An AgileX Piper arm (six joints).
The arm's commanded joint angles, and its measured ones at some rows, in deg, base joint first. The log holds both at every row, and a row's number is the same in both.
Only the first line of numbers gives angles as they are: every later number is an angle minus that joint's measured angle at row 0.
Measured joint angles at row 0:
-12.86, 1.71, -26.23, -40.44, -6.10, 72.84
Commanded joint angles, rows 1 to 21:
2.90, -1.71, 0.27, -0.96, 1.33, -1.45
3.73, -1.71, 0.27, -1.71, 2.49, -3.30
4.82, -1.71, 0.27, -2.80, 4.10, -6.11
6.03, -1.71, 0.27, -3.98, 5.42, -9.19
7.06, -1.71, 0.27, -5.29, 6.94, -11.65
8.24, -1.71, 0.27, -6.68, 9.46, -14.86
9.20, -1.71, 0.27, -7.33, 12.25, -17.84
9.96, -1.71, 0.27, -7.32, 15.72, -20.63
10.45, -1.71, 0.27, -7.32, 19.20, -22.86
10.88, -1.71, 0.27, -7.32, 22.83, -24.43
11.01, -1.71, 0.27, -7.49, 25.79, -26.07
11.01, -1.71, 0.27, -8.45, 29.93, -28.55
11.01, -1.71, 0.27, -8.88, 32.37, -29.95
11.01, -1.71, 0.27, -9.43, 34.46, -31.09
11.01, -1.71, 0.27, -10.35, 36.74, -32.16
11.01, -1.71, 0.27, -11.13, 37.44, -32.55
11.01, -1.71, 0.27, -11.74, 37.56, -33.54
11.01, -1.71, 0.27, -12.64, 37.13, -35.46
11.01, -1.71, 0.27, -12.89, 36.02, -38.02
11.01, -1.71, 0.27, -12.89, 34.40, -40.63
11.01, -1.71, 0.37, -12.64, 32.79, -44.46
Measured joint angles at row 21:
10.79, -1.41, 0.00, -11.38, 35.96, -34.15
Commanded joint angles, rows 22 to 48:
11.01, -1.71, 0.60, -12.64, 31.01, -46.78
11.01, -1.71, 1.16, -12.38, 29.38, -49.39
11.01, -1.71, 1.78, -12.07, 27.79, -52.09
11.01, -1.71, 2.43, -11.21, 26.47, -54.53
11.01, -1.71, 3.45, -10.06, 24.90, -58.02
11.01, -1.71, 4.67, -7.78, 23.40, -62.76
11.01, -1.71, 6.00, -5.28, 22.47, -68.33
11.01, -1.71, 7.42, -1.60, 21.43, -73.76
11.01, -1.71, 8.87, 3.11, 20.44, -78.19
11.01, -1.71, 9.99, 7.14, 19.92, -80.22
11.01, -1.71, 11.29, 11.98, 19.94, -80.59
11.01, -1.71, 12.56, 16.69, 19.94, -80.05
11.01, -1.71, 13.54, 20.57, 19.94, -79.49
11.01, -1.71, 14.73, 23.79, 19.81, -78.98
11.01, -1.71, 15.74, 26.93, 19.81, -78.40
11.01, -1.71, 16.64, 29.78, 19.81, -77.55
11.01, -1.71, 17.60, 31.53, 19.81, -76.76
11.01, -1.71, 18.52, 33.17, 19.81, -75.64
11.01, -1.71, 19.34, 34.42, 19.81, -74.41
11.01, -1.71, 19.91, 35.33, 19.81, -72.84
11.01, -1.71, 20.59, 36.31, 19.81, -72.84
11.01, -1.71, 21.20, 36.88, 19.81, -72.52
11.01, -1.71, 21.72, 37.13, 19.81, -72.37
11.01, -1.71, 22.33, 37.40, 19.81, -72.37
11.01, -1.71, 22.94, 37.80, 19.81, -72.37
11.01, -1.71, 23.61, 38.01, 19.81, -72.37
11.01, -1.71, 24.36, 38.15, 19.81, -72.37
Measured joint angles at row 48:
10.79, -1.53, 22.13, 36.72, 20.48, -72.84
